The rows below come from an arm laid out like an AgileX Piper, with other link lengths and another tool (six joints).
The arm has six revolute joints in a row. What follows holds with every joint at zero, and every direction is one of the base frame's.
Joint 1 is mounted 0.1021 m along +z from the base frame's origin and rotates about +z.
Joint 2 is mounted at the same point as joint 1 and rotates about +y.
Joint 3 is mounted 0.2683 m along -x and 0.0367 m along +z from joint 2 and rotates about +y.
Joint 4 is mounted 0.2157 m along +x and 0.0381 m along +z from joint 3 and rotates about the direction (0.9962, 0, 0.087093).
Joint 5 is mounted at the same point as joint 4 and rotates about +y.
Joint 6 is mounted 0.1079 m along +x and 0.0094 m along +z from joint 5 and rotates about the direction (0.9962, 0, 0.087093).
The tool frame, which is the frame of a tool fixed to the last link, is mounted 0.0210 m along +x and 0.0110 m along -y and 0.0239 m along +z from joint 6; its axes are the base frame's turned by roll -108.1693, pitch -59.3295 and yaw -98.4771 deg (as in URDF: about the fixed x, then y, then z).
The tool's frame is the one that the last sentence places.
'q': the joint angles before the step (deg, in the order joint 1, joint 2, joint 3, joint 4, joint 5, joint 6). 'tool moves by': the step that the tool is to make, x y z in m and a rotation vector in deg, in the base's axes. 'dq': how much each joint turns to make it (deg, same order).
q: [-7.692 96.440 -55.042 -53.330 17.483 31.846]
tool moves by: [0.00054 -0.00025 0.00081 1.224 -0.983 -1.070]
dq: [-0.001 0.010 -0.056 -0.379 -0.403 2.195]
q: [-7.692 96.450 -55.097 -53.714 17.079 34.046]
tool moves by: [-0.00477 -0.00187 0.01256 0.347 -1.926 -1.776]
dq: [-0.001 -2.165 -0.010 0.249 1.072 1.330]
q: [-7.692 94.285 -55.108 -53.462 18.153 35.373]
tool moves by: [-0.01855 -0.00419 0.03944 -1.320 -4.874 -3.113]
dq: [0.000 -7.129 0.000 0.712 3.682 0.329]
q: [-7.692 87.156 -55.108 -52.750 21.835 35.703]
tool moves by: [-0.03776 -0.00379 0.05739 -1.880 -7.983 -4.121]
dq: [0.001 -11.311 0.000 0.705 5.186 0.065]
